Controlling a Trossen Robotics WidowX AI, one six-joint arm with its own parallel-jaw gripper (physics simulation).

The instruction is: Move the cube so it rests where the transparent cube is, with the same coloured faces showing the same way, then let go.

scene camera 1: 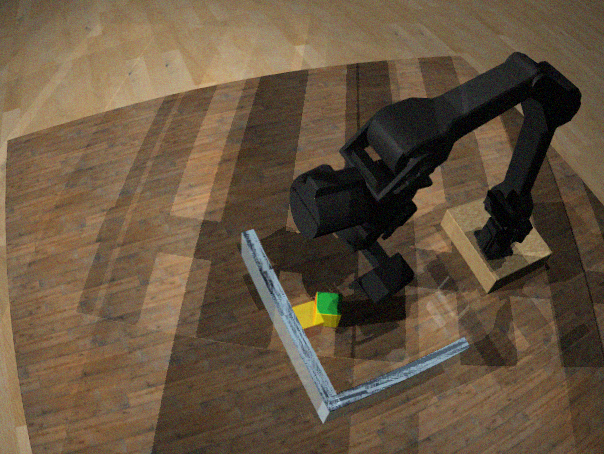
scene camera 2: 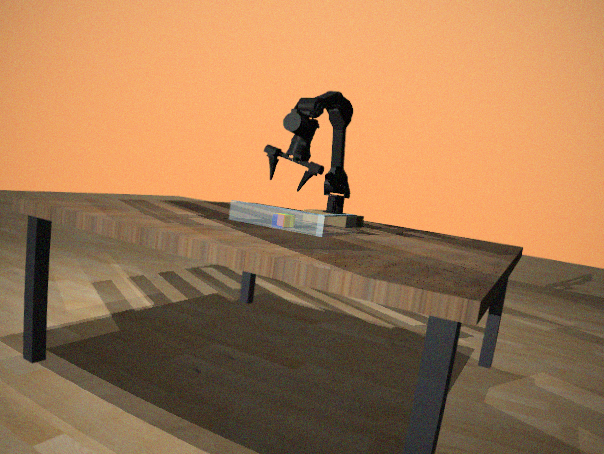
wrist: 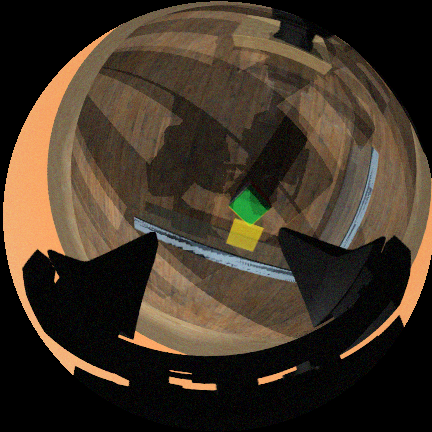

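Where they show: gripper, fingertip midpoint: (scene camera 1: 330, 259) (scene camera 2: 283, 185) (wrist: 218, 236); arm's base, link origin: (scene camera 1: 493, 243) (scene camera 2: 334, 213).
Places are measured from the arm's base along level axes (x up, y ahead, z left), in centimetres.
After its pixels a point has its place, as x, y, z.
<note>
The cube (scene camera 1: 328, 303) @(-0.2, 33.7, 4.9) (wrist: 249, 205) @(-0.2, 33.4, 4.8) sits on the table with green on top. A yellow side shows in scene camera 1. Touching or very close beside it, on the long wall's side, a yellow patch (scene camera 1: 306, 315) @(-0.1, 37.4, 6.3) (wrist: 244, 235) @(-0.2, 37.4, 6.3) appears to be the transparent cube with yellow up. In scene camera 2 the two overlap as blue, pink and yellow faces (scene camera 2: 283, 220) behind a see-through wall; which face belongs to which is unclear. My gripper (scene camera 2: 285, 185) @(8.2, 34.0, 2.8) (wrist: 218, 236) @(8.2, 34.0, 2.8) is open and empty, above the table and the cubes. In scene camera 1 one finger is hidden behind the arm.
A pale blue L-shaped low wall has its long side (scene camera 1: 267, 275) @(1.8, 41.8, -0.4) (wrist: 205, 256) @(1.9, 41.8, 2.9) beside the yellow patch and its short side (scene camera 1: 400, 372) @(1.8, 27.5, 19.4) (wrist: 367, 195) @(1.8, 22.6, 19.1) farther off. The arm's base stands on a wooden block (scene camera 1: 467, 252) (scene camera 2: 345, 220). Dark shadows cross the table.
</note>
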